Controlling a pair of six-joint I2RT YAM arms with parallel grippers.
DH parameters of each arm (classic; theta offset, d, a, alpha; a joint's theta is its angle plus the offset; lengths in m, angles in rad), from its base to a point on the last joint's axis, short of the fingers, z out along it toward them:
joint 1: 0 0.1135 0.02 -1.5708
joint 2: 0 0 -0.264 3.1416
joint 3: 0.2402 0 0.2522 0
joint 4: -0.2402 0 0.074 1.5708
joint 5: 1.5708 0 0 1.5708
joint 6: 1.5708 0.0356 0 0
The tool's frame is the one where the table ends.
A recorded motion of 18 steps. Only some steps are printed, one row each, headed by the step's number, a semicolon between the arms.
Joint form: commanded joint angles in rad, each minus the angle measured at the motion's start. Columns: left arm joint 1, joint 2, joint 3, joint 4, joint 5, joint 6; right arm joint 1, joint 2, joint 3, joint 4, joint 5, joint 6.
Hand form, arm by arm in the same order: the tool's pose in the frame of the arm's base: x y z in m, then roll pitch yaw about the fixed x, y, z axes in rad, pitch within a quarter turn. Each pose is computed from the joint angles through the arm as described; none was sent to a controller.
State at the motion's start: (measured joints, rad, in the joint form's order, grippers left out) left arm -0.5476 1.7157 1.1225 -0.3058 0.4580 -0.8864; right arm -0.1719 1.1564 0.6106 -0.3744 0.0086 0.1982
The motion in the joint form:
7: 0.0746 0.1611 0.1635 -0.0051 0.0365 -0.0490; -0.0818 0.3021 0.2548 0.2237 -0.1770 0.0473
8: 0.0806 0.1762 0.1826 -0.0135 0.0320 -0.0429; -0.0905 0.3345 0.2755 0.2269 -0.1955 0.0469
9: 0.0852 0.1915 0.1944 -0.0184 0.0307 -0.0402; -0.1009 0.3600 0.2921 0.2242 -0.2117 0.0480
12: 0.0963 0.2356 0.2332 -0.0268 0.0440 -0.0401; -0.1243 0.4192 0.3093 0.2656 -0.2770 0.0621
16: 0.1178 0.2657 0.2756 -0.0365 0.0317 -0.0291; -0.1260 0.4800 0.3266 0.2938 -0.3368 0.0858
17: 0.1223 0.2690 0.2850 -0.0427 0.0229 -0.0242; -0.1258 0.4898 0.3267 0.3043 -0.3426 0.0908
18: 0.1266 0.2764 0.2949 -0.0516 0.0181 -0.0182; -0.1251 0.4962 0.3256 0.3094 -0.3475 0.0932
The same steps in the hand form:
7: 0.3499 -0.1981 0.1960 -2.3351 0.0686 -2.8250; 0.2990 -0.0714 0.2148 2.7331 0.7563 2.5522
8: 0.3546 -0.1975 0.1954 -2.3410 0.0724 -2.8208; 0.3051 -0.0751 0.2123 2.7210 0.7443 2.5491
9: 0.3580 -0.1971 0.1927 -2.3479 0.0691 -2.8178; 0.3092 -0.0791 0.2098 2.7109 0.7293 2.5429
12: 0.3683 -0.1975 0.1866 -2.3500 0.0520 -2.8149; 0.3186 -0.0874 0.2007 2.6433 0.7078 2.5127
16: 0.3805 -0.1928 0.1865 -2.3557 0.0685 -2.7941; 0.3284 -0.0888 0.1895 2.5821 0.6676 2.4992
17: 0.3828 -0.1915 0.1875 -2.3610 0.0769 -2.7882; 0.3299 -0.0890 0.1872 2.5736 0.6642 2.4949
18: 0.3850 -0.1903 0.1868 -2.3686 0.0792 -2.7859; 0.3306 -0.0888 0.1852 2.5689 0.6595 2.4946

